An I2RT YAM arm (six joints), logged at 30 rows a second.
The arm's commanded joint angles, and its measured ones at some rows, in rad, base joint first. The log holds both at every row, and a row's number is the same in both.
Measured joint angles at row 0: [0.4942, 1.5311, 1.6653, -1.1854, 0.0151, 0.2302]
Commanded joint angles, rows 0 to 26: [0.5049, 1.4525, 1.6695, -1.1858, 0.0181, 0.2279]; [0.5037, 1.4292, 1.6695, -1.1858, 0.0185, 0.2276]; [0.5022, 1.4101, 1.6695, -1.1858, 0.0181, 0.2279]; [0.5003, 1.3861, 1.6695, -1.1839, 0.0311, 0.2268]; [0.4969, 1.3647, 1.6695, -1.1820, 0.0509, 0.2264]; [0.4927, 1.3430, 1.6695, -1.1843, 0.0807, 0.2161]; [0.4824, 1.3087, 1.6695, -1.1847, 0.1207, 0.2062]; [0.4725, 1.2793, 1.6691, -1.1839, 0.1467, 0.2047]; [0.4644, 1.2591, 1.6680, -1.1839, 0.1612, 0.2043]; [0.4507, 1.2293, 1.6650, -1.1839, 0.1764, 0.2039]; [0.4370, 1.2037, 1.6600, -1.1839, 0.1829, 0.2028]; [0.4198, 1.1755, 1.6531, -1.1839, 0.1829, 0.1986]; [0.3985, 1.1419, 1.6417, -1.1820, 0.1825, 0.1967]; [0.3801, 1.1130, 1.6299, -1.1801, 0.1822, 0.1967]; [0.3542, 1.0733, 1.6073, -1.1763, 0.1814, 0.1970]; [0.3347, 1.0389, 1.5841, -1.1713, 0.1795, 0.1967]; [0.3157, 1.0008, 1.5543, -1.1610, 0.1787, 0.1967]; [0.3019, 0.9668, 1.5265, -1.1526, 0.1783, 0.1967]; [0.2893, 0.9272, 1.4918, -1.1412, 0.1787, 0.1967]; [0.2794, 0.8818, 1.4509, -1.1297, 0.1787, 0.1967]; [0.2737, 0.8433, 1.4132, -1.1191, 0.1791, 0.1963]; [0.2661, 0.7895, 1.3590, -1.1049, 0.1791, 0.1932]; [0.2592, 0.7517, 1.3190, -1.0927, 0.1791, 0.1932]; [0.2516, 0.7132, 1.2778, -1.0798, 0.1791, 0.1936]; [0.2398, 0.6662, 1.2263, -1.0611, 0.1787, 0.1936]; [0.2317, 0.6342, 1.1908, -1.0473, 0.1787, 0.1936]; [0.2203, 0.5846, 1.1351, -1.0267, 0.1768, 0.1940]
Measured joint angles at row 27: [0.2485, 0.6689, 1.2392, -1.0550, 0.1711, 0.2043]
